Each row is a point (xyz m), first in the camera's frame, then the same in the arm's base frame.
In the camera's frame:
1: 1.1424 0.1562 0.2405
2: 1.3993 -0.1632 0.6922
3: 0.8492 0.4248 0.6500
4: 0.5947 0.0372 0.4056
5: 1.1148 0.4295 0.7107
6: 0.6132 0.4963 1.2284
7: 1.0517 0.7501 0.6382
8: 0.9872 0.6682 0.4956
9: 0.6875 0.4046 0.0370
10: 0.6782 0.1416 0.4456
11: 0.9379 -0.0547 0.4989
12: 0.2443 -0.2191 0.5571
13: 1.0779 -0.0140 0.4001
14: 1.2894 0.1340 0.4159
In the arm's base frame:
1: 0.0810 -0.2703 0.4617
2: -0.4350 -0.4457 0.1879
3: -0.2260 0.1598 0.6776
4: 0.0602 0.2755 0.2540
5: -0.3539 -0.0760 0.7257
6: -0.7190 0.5488 0.7081
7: -0.2542 0.0158 1.0318
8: -0.1032 0.0263 0.9407
9: 0.4065 0.1479 0.6325
10: 0.0041 0.2232 0.3707
11: -0.1234 -0.0408 0.2195
12: -0.0048 0.6081 -0.0567
13: -0.0631 -0.1937 0.2829
14: -0.1275 -0.3671 0.4636

